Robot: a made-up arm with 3 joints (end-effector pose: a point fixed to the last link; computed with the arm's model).
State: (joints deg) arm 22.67 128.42 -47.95
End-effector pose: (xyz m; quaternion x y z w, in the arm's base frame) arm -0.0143 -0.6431 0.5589 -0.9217 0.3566 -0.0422 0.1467
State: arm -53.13 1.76 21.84
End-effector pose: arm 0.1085 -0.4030 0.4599 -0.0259 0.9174 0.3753 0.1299
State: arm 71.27 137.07 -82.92
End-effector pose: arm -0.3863 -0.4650 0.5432 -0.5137 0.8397 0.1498 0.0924
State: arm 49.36 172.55 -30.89
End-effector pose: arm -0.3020 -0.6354 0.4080 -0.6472 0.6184 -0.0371 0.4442
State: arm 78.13 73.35 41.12
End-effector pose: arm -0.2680 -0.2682 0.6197 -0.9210 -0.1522 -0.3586 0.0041
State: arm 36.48 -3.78 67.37
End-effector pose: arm -0.2349 -0.2321 0.4323 0.4512 0.8665 -0.0952 0.1912
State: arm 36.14 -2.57 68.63
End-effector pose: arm -0.2321 -0.2336 0.4365 0.4488 0.8703 -0.0950 0.1793
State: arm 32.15 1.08 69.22
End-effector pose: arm -0.2189 -0.2517 0.4498 0.4316 0.8847 -0.0728 0.1602
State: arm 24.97 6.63 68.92
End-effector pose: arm -0.1935 -0.2825 0.4701 0.4005 0.9059 -0.0335 0.1337
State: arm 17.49 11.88 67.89
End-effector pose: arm -0.1633 -0.3115 0.4888 0.3676 0.9238 0.0049 0.1073
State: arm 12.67 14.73 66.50
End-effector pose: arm -0.1427 -0.3280 0.4988 0.3476 0.9325 0.0291 0.0937
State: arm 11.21 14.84 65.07
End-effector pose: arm -0.1379 -0.3324 0.4995 0.3437 0.9332 0.0387 0.0974
